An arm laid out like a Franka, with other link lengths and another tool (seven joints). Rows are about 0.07 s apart.
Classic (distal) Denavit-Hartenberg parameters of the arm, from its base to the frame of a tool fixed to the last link. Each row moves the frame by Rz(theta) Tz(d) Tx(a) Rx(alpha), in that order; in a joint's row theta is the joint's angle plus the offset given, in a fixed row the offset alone. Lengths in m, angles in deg.
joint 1: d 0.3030  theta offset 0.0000  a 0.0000  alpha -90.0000
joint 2: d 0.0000  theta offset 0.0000  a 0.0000  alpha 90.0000
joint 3: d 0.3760  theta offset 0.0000  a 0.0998  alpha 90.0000
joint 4: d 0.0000  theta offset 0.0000  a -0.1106  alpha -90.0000
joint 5: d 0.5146  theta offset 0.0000  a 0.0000  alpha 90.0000
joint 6: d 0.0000  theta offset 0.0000  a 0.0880  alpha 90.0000
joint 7: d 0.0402  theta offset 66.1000  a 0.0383  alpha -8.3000
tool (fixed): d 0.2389  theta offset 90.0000  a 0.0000  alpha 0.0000
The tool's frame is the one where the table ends.
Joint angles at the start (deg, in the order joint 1, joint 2, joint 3, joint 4, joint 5, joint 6, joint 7):
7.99, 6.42, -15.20, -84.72, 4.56, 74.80, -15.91
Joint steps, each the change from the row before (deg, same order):
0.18, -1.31, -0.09, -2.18, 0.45, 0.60, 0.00
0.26, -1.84, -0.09, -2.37, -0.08, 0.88, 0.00
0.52, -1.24, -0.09, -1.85, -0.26, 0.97, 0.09
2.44, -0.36, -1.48, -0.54, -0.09, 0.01, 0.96
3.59, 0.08, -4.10, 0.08, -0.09, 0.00, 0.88
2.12, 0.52, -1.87, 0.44, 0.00, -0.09, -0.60
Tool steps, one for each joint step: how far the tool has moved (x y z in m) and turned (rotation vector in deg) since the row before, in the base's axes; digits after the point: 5 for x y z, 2 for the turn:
-0.00783, 0.00279, -0.00567, 0.82, 0.21, -0.01
-0.00897, 0.00079, -0.00158, 0.36, -0.33, 0.07
-0.00479, 0.00291, -0.00343, 0.00, -0.31, 0.26
-0.00226, 0.01036, -0.00070, -0.27, 0.27, 0.04
-0.00117, -0.00556, 0.00067, -0.47, 0.06, -1.35
0.00344, 0.00320, -0.00110, -0.08, 0.08, 0.84

